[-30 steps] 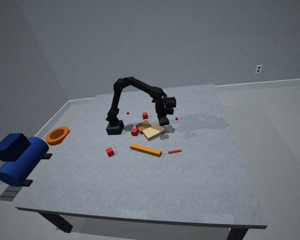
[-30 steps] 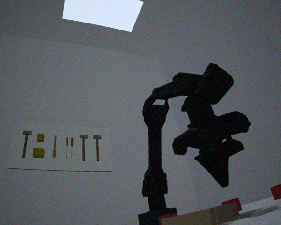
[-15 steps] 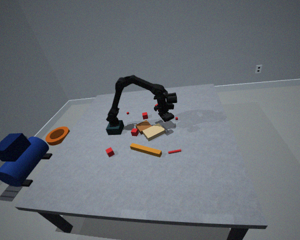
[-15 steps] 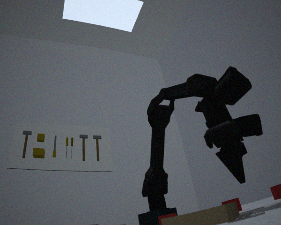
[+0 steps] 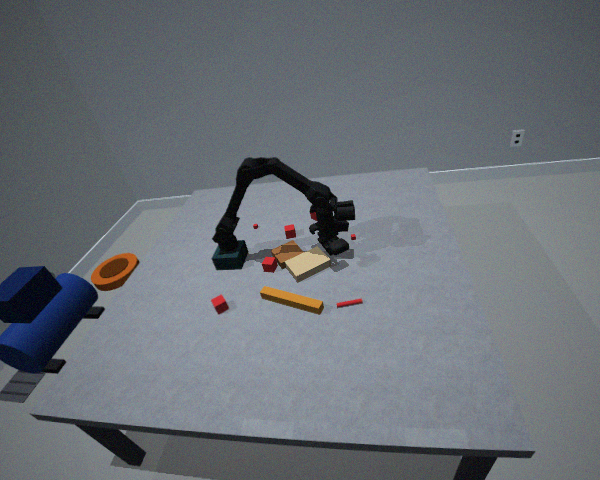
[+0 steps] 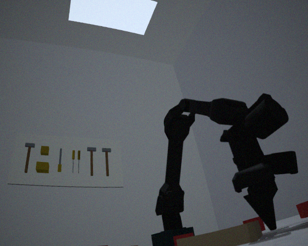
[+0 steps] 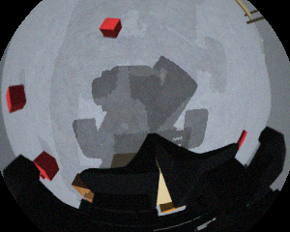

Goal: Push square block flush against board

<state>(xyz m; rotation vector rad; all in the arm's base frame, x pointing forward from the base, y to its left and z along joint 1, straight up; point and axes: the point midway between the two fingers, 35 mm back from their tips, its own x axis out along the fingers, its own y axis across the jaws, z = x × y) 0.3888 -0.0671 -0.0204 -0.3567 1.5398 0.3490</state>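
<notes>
Right now my gripper tip is 9 cm past the tan board, 4 cm to the left of it and 1 cm below it. Also, from my gripper tip: brown square block (16 cm behind, 3 cm to the left, 1 cm above); long orange bar (15 cm behind, 21 cm to the right, 1 cm above); red stick (3 cm ahead, 25 cm to the right).
</notes>
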